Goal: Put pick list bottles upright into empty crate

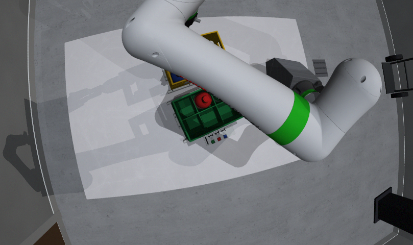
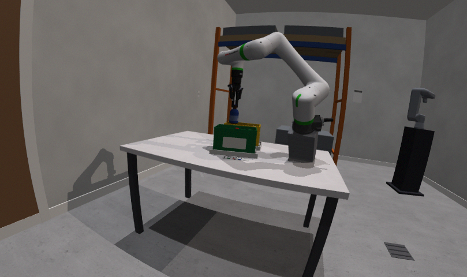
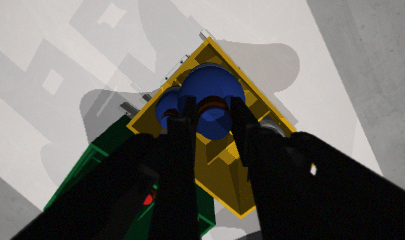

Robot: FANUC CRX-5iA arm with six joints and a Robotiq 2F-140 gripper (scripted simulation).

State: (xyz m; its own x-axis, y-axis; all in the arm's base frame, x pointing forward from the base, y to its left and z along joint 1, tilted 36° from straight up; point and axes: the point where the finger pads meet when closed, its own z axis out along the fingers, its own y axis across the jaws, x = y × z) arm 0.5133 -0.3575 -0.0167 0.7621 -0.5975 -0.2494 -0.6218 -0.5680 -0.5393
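Now: hand 80 mm above the blue-label bottle. From my hand the other things lie so: yellow crate (250 mm below, 90 mm behind, 30 mm to the left); then red bottle (240 mm below, 230 mm to the left, 90 mm behind); then white bottle (240 mm below, 170 mm behind, 20 mm to the right).
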